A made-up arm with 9 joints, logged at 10 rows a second.
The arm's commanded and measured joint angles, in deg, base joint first. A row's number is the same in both.
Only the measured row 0 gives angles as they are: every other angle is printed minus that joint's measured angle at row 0.
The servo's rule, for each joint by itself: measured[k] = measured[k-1] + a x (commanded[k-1-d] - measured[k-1]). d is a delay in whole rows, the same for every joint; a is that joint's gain. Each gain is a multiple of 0.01, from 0.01 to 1. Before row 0 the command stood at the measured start. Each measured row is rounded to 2 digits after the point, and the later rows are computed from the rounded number. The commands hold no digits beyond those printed.
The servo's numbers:
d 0
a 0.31 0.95 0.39 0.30 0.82 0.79 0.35 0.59 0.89
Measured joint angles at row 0: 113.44, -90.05, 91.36, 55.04, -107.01, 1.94, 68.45, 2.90, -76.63
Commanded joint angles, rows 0 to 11: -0.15, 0.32, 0.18, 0.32, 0.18, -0.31, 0.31, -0.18, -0.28; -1.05, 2.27, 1.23, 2.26, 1.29, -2.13, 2.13, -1.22, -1.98; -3.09, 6.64, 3.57, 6.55, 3.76, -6.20, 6.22, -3.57, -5.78; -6.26, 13.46, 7.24, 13.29, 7.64, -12.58, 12.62, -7.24, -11.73; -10.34, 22.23, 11.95, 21.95, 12.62, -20.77, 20.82, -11.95, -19.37; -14.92, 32.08, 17.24, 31.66, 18.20, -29.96, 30.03, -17.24, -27.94; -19.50, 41.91, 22.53, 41.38, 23.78, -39.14, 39.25, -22.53, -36.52; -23.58, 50.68, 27.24, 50.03, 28.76, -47.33, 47.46, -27.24, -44.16; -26.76, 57.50, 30.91, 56.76, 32.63, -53.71, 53.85, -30.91, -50.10; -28.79, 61.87, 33.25, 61.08, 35.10, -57.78, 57.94, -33.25, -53.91; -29.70, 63.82, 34.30, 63.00, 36.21, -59.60, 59.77, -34.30, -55.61; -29.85, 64.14, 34.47, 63.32, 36.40, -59.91, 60.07, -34.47, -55.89
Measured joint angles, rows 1 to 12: -0.05, 0.30, 0.07, 0.10, 0.15, -0.24, 0.11, -0.11, -0.25; -0.36, 2.17, 0.52, 0.75, 1.08, -1.73, 0.82, -0.76, -1.79; -1.21, 6.42, 1.71, 2.49, 3.28, -5.26, 2.71, -2.42, -5.34; -2.78, 13.11, 3.87, 5.73, 6.86, -11.04, 6.18, -5.26, -11.03; -5.12, 21.77, 7.02, 10.60, 11.58, -18.73, 11.30, -9.21, -18.45; -8.16, 31.56, 11.01, 16.92, 17.01, -27.60, 17.86, -13.95, -26.90; -11.68, 41.39, 15.50, 24.26, 22.56, -36.72, 25.35, -19.01, -35.46; -15.37, 50.22, 20.08, 31.99, 27.64, -45.10, 33.09, -23.87, -43.20; -18.90, 57.14, 24.30, 39.42, 31.73, -51.90, 40.36, -28.02, -49.34; -21.97, 61.63, 27.79, 45.92, 34.49, -56.55, 46.51, -31.11, -53.41; -24.37, 63.71, 30.33, 51.04, 35.90, -58.96, 51.15, -32.99, -55.37; -26.07, 64.12, 31.94, 54.72, 36.31, -59.71, 54.27, -33.86, -55.83
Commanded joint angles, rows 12 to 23: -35.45, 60.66, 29.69, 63.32, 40.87, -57.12, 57.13, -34.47, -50.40; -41.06, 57.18, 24.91, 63.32, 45.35, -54.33, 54.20, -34.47, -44.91; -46.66, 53.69, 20.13, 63.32, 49.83, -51.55, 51.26, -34.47, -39.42; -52.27, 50.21, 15.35, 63.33, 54.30, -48.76, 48.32, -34.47, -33.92; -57.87, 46.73, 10.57, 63.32, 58.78, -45.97, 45.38, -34.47, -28.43; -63.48, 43.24, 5.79, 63.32, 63.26, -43.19, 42.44, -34.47, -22.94; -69.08, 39.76, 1.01, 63.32, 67.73, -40.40, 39.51, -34.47, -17.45; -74.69, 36.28, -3.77, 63.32, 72.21, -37.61, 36.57, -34.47, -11.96; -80.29, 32.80, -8.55, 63.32, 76.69, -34.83, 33.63, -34.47, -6.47; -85.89, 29.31, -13.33, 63.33, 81.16, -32.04, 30.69, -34.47, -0.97; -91.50, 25.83, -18.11, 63.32, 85.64, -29.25, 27.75, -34.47, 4.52; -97.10, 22.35, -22.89, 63.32, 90.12, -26.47, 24.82, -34.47, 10.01
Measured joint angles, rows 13 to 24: -28.98, 60.83, 31.06, 57.30, 40.05, -57.66, 55.27, -34.22, -51.00; -32.72, 57.36, 28.66, 59.11, 44.40, -55.03, 54.90, -34.37, -45.58; -37.04, 53.87, 25.33, 60.37, 48.85, -52.28, 53.63, -34.43, -40.10; -41.76, 50.39, 21.44, 61.26, 53.32, -49.50, 51.77, -34.45, -34.60; -46.75, 46.91, 17.20, 61.88, 57.80, -46.71, 49.53, -34.46, -29.11; -51.94, 43.42, 12.75, 62.31, 62.28, -43.93, 47.05, -34.47, -23.62; -57.25, 39.94, 8.17, 62.61, 66.75, -41.14, 44.41, -34.47, -18.13; -62.66, 36.46, 3.51, 62.82, 71.23, -38.35, 41.67, -34.47, -12.64; -68.13, 32.98, -1.19, 62.97, 75.71, -35.57, 38.86, -34.47, -7.15; -73.64, 29.49, -5.92, 63.08, 80.18, -32.78, 36.00, -34.47, -1.65; -79.18, 26.01, -10.67, 63.15, 84.66, -29.99, 33.11, -34.47, 3.84; -84.74, 22.53, -15.44, 63.20, 89.14, -27.21, 30.21, -34.47, 9.33
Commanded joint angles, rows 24 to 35: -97.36, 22.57, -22.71, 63.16, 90.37, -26.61, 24.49, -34.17, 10.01; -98.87, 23.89, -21.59, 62.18, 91.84, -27.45, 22.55, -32.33, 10.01; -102.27, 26.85, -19.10, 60.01, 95.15, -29.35, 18.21, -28.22, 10.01; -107.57, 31.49, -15.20, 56.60, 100.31, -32.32, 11.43, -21.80, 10.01; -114.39, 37.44, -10.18, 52.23, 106.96, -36.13, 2.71, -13.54, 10.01; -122.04, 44.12, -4.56, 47.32, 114.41, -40.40, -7.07, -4.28, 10.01; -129.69, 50.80, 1.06, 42.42, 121.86, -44.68, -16.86, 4.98, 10.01; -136.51, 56.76, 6.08, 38.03, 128.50, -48.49, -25.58, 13.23, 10.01; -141.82, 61.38, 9.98, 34.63, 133.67, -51.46, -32.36, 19.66, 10.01; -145.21, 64.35, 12.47, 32.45, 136.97, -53.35, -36.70, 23.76, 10.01; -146.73, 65.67, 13.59, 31.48, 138.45, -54.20, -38.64, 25.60, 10.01; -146.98, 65.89, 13.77, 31.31, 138.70, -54.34, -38.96, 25.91, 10.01
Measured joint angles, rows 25 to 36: -88.65, 22.57, -18.28, 63.19, 90.15, -26.74, 28.21, -34.29, 9.94; -91.82, 23.82, -19.57, 62.89, 91.54, -27.30, 26.23, -33.13, 10.00; -95.06, 26.70, -19.39, 62.03, 94.50, -28.92, 23.42, -30.23, 10.01; -98.94, 31.25, -17.76, 60.40, 99.26, -31.61, 19.22, -25.26, 10.01; -103.73, 37.13, -14.80, 57.95, 105.57, -35.18, 13.44, -18.35, 10.01; -109.41, 43.77, -10.81, 54.76, 112.82, -39.30, 6.26, -10.05, 10.01; -115.70, 50.45, -6.18, 51.06, 120.23, -43.55, -1.83, -1.18, 10.01; -122.15, 56.44, -1.40, 47.15, 127.01, -47.45, -10.14, 7.32, 10.01; -128.25, 61.13, 3.04, 43.39, 132.47, -50.62, -17.92, 14.60, 10.01; -133.51, 64.19, 6.72, 40.11, 136.16, -52.78, -24.49, 20.00, 10.01; -137.61, 65.60, 9.40, 37.52, 138.04, -53.90, -29.44, 23.30, 10.01; -140.51, 65.88, 11.10, 35.66, 138.58, -54.25, -32.77, 24.84, 10.01
